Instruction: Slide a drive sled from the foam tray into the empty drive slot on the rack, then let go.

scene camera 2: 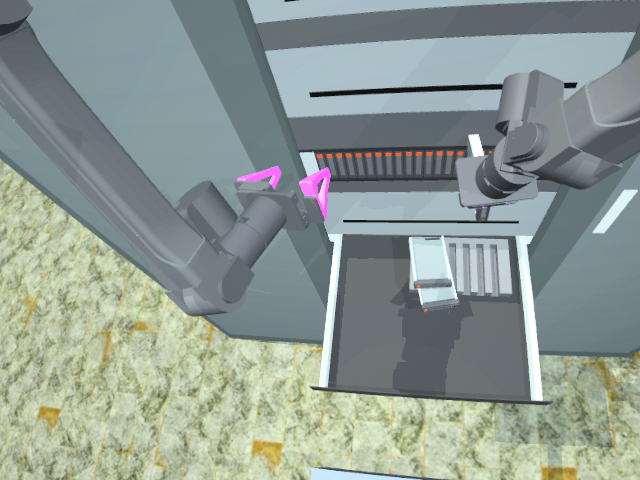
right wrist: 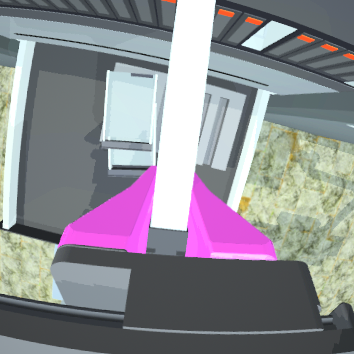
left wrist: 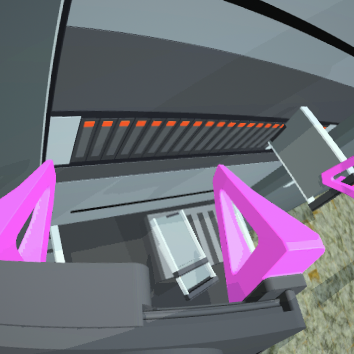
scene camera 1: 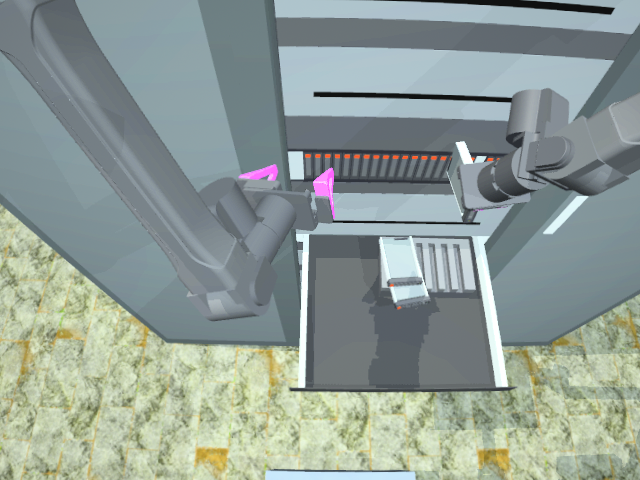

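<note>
My right gripper is shut on a white-edged drive sled, holding it upright in front of the rack's drive row, near its right part. Its fingers are mostly hidden in the scene views. A pale gap shows in the row, right of the sled in the right wrist view; the sled's depth from it is unclear. My left gripper is open and empty, left of the row. The slotted foam tray lies in the drawer.
An open drawer extends below the row. In it, a pale sled-like unit lies at the foam's left side, with another part showing under its front. Grey cabinet walls flank the rack.
</note>
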